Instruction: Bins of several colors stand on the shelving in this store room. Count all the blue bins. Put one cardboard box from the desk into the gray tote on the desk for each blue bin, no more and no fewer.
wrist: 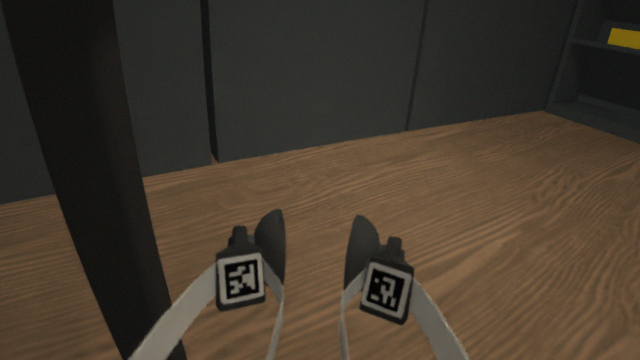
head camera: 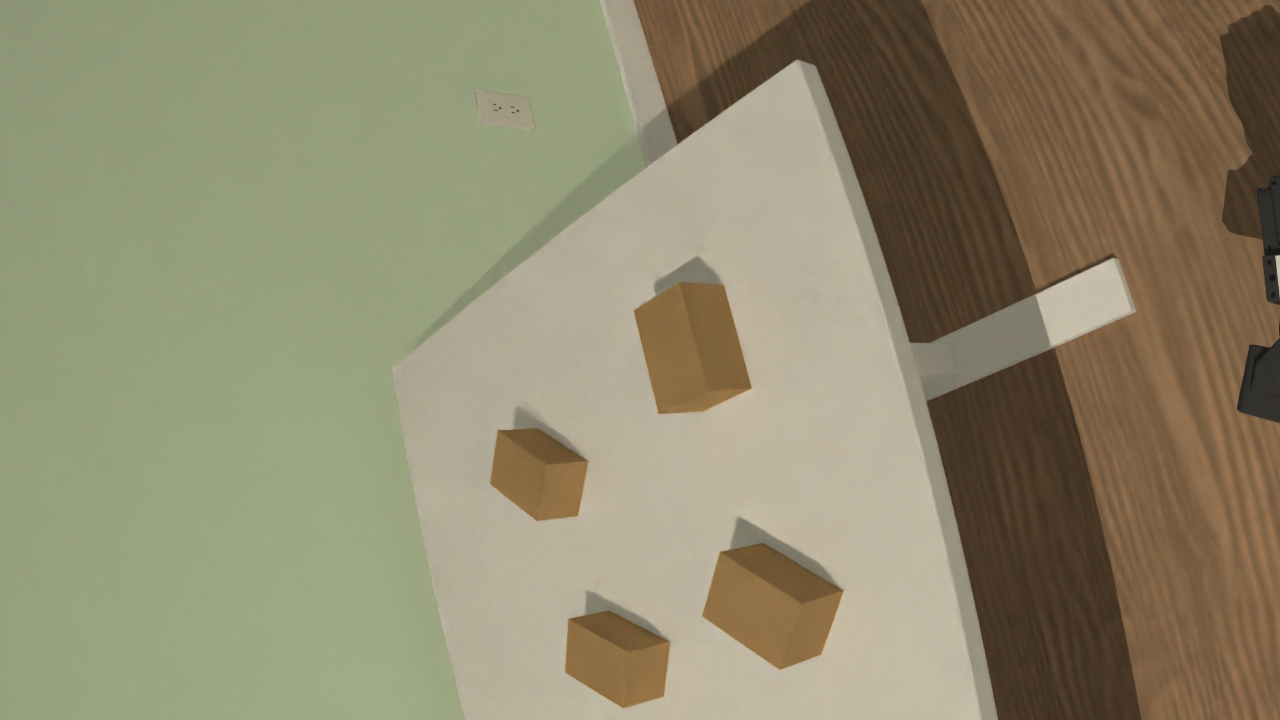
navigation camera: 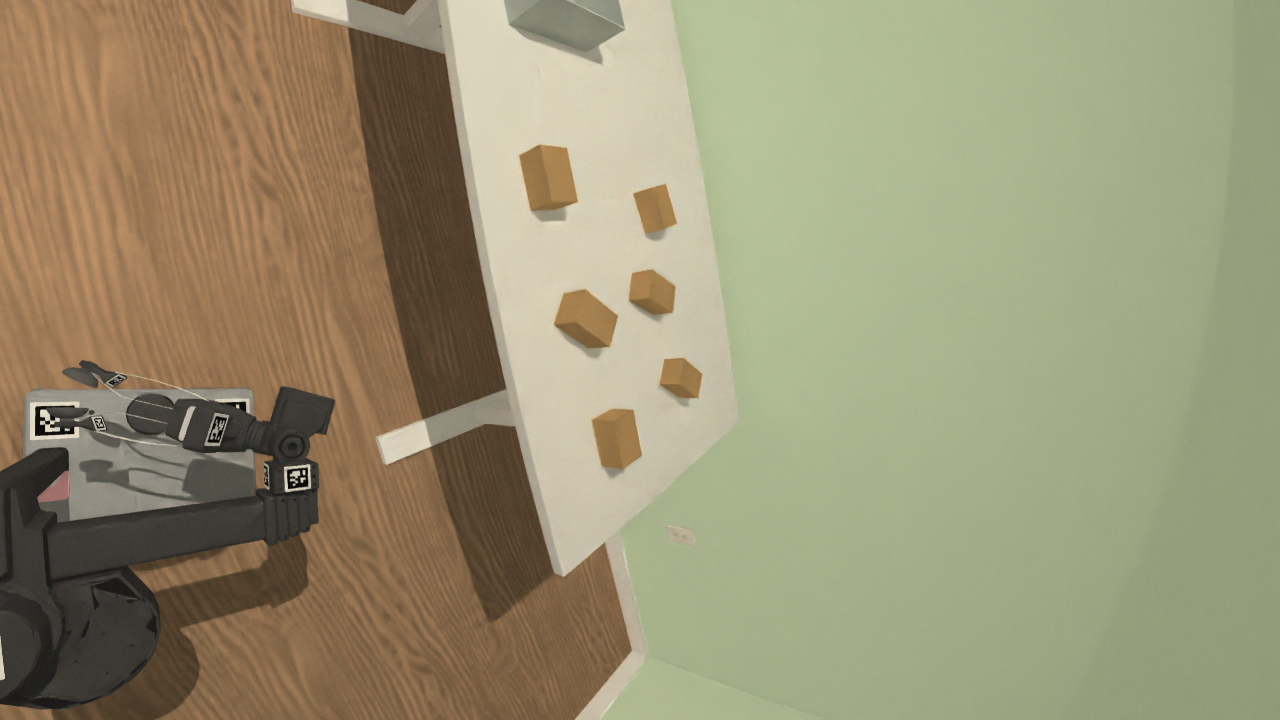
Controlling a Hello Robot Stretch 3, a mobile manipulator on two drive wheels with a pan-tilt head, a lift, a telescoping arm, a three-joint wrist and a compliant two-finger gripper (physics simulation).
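Where they show: gripper, fingertip midpoint: [navigation camera: 56,389]; robot's base at its link origin: [navigation camera: 152,412].
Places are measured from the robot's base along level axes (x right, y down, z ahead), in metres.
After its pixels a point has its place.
Several brown cardboard boxes stand apart on the white desk [head camera: 572,295] @[y -0.720, x 0.816, z -0.112 m] [navigation camera: 501,116] @[y -0.720, x 0.375, z 0.467 m]. In the head camera view, one box [head camera: 693,349] @[y -0.770, x 0.595, z -0.041 m] is nearest the desk's end, and another box [head camera: 771,604] @[y -0.770, x 0.524, z 0.154 m] is lower down. In the navigation camera view, a large box [navigation camera: 548,178] @[y -0.770, x 0.432, z 0.365 m] is nearest the gray tote [navigation camera: 572,22] @[y -0.781, x 0.463, z 0.675 m], which is cut off at the top edge. The inside of the tote is mostly hidden. My gripper [wrist: 316,239] @[y -0.420, x -0.097, z 0.051 m] [navigation camera: 85,394] is open and empty, over my base and away from the desk. No blue bin shows in these views.
Dark shelving panels [wrist: 315,75] stand beyond the gripper in the wrist view. A yellow bin [wrist: 624,38] sits on a shelf at the right. A desk leg [navigation camera: 438,429] reaches out toward my arm. A green wall [navigation camera: 939,313] @[y -1.276, x 1.217, z 0.207 m] runs behind the desk.
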